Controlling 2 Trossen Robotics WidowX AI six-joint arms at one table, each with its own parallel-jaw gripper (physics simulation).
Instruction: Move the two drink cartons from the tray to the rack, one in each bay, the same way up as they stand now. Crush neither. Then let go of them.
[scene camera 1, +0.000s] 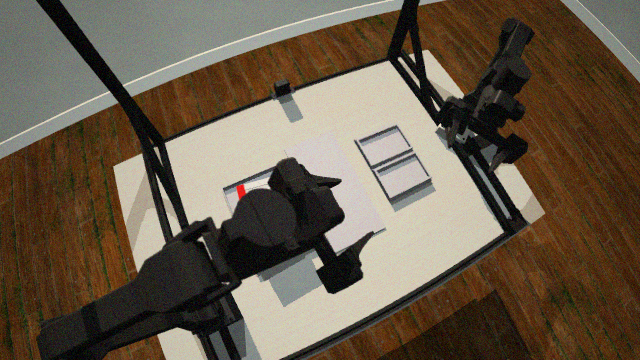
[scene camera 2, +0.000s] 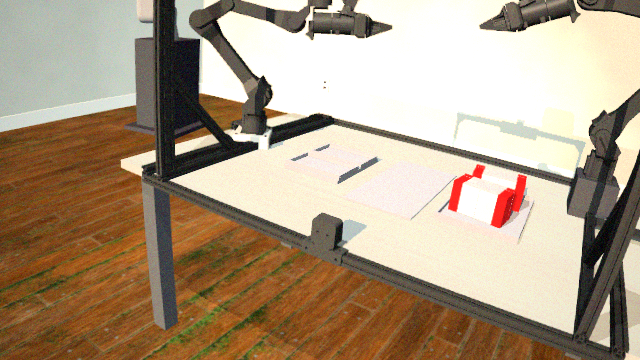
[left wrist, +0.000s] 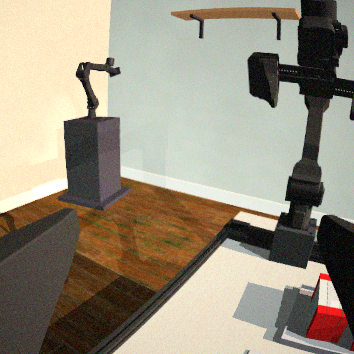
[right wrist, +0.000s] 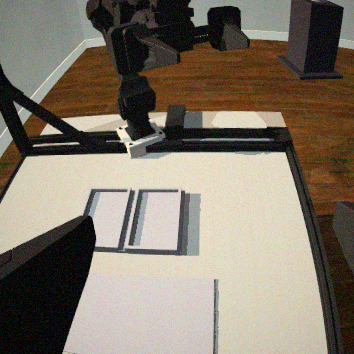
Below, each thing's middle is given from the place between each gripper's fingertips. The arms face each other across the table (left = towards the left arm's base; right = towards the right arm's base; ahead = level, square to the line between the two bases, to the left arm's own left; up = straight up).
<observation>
The pale grey mat (scene camera 1: 322, 155) is 14 cm behind my right hand, 11 cm to the left of it and 39 cm below it. Round my right hand: grey tray (scene camera 2: 510, 232): 18 cm behind, 9 cm to the right, 38 cm below.
I see my left gripper 200 mm past the pale grey mat, 130 mm to the left of it and 360 mm above it. Round my left hand: grey tray 240 mm behind, 330 mm to the right, 350 mm below.
</observation>
